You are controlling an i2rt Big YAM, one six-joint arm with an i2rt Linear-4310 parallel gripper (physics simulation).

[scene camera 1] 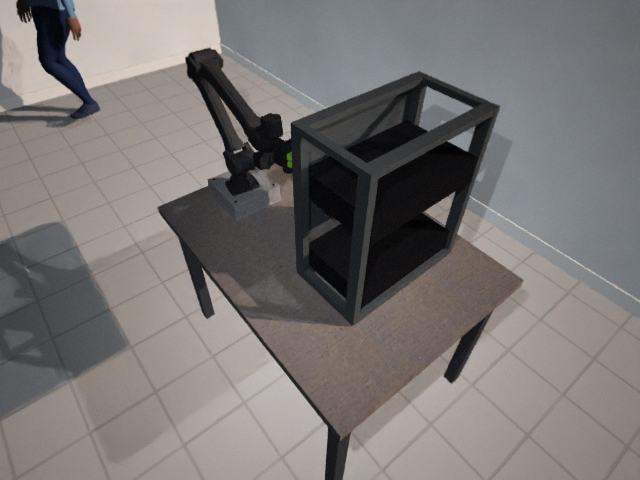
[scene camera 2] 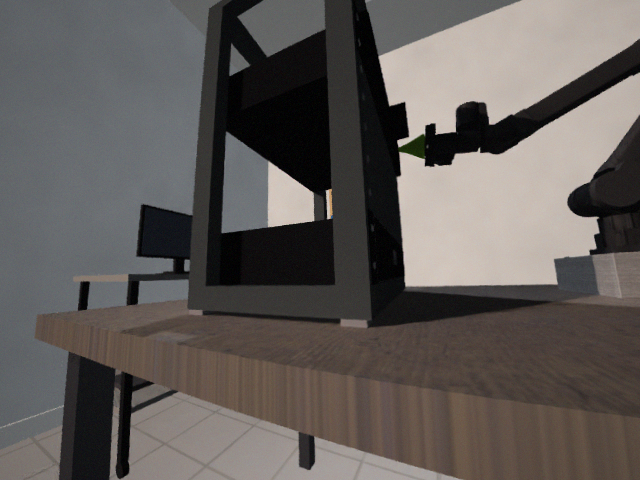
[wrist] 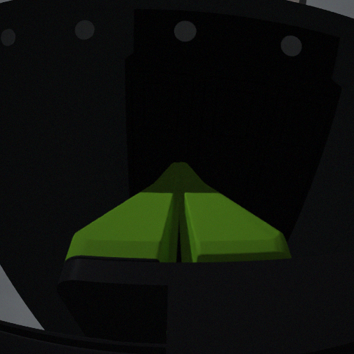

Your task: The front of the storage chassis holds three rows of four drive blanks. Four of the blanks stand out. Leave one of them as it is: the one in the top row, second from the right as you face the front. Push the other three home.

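Where they show: gripper, fingertip midpoint: (scene camera 1: 310, 165) (scene camera 2: 398, 149); arm's base, origin of the base link: (scene camera 1: 242, 185) (scene camera 2: 628, 253).
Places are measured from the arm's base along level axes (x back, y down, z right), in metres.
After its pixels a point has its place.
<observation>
The storage chassis (scene camera 1: 363, 242) {z -0.053, x -0.755, y -0.308 m} (scene camera 2: 348, 155) {z -0.501, x -0.398, y -0.121 m} stands upright on the table, its front towards the arm. In the scene camera 2 view a dark blank (scene camera 2: 399, 119) {z -0.222, x -0.393, y -0.336 m} stands out from the upper part of the front; a lower dark edge by the fingertips also sticks out a little. Rows and columns cannot be told there. My gripper (scene camera 2: 400, 149) {z -0.077, x -0.436, y -0.341 m} (wrist: 178, 174) is shut and empty, its green fingertips pointing at the front, just below that blank, at or very near the surface. In the wrist view a very dark blank-like shape (wrist: 225, 100) rises behind the fingertips; contact and depth are unclear.
The chassis stands on a wooden table (scene camera 1: 392, 351) {z -0.110, x -0.889, y 0.079 m} (scene camera 2: 289, 356) {z -0.605, x -0.402, y 0.078 m}, with the arm's grey base block (scene camera 1: 248, 198) {z 0.011, x -0.086, y 0.001 m} (scene camera 2: 584, 273) {z -0.044, x -0.086, y 0.037 m} on the front side. A monitor (scene camera 2: 164, 232) stands on another desk behind. A person (scene camera 1: 56, 51) is on the floor beyond the table.
</observation>
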